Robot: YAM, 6 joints.
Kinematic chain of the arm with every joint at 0, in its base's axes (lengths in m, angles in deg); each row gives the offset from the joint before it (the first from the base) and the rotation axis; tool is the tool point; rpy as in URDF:
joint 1: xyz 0 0 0.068 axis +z
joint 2: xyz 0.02 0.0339 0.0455 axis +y
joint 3: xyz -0.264 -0.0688 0 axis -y
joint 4: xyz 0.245 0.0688 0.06 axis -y
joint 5: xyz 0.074 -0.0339 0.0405 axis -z
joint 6: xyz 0.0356 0 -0.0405 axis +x
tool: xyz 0 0 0 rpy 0 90 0
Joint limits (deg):
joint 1: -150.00..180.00
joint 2: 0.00..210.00
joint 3: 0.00..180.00
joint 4: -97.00..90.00
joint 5: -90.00..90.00
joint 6: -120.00..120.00
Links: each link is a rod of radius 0.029 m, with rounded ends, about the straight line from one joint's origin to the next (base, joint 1, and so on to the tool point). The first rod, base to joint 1, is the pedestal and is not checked.
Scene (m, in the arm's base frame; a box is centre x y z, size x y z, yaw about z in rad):
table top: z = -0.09
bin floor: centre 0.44 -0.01 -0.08 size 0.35 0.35 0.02 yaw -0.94
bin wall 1: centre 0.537 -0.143 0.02 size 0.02 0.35 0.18 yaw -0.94
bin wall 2: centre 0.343 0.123 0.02 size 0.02 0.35 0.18 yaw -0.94
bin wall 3: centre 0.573 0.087 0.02 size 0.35 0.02 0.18 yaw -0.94
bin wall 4: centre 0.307 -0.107 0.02 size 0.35 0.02 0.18 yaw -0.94
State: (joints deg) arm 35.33 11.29 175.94 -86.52 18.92 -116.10
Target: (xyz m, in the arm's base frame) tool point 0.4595 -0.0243 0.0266
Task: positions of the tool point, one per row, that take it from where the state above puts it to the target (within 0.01 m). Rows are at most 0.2 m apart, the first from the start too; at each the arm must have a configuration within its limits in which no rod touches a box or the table.
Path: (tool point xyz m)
1: -0.3328 -0.2185 0.4138
2: -0.2502 -0.1457 0.5219
3: -0.1352 -0.0734 0.5917
4: 0.0004 -0.0120 0.6168
5: 0.1419 0.0311 0.5953
6: 0.2736 0.0523 0.5303
7: 0.3807 0.0519 0.4289
8: 0.4512 0.0342 0.3022
9: 0.4781 0.0060 0.1635
10: 0.4595 -0.0243 0.0266

